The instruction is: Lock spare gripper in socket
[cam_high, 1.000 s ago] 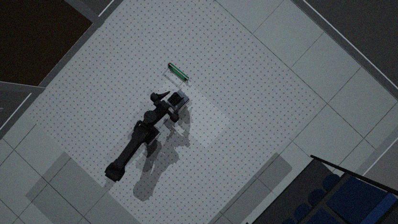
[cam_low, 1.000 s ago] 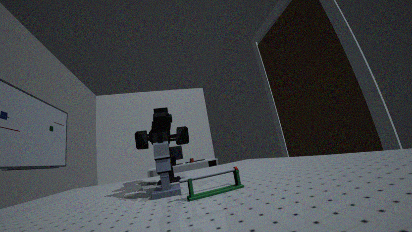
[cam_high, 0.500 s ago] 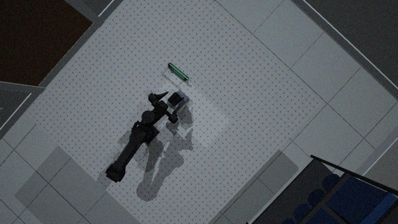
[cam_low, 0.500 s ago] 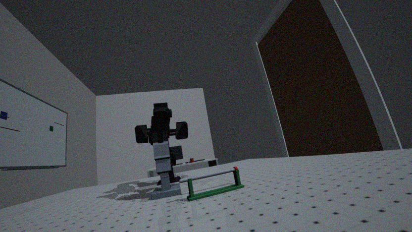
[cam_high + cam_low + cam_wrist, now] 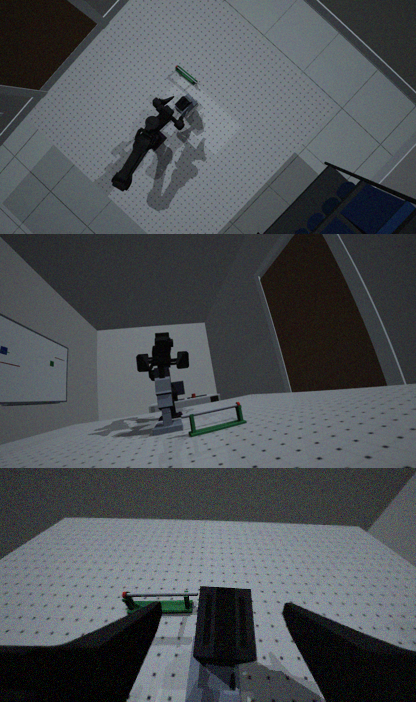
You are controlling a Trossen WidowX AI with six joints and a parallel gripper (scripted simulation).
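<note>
The green rack is 120 mm ahead of my gripper tip, 120 mm to the left of it and 170 mm below it. From my gripper tip the other things lie so: spare gripper (10 mm ahead, 70 mm below); then grey mount (10 mm ahead, 140 mm below).
</note>
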